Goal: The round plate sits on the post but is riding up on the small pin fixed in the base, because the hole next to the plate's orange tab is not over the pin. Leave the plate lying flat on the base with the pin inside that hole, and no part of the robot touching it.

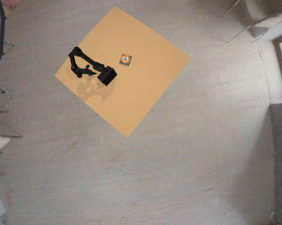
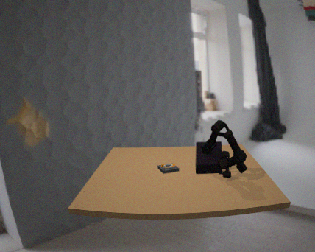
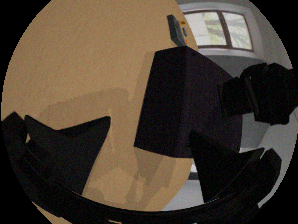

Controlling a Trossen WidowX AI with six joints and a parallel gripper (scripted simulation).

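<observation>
Now: the grey square base 34 cm ahead of my gripper tip, 21 cm to the right of it and 3 cm below it.
</observation>
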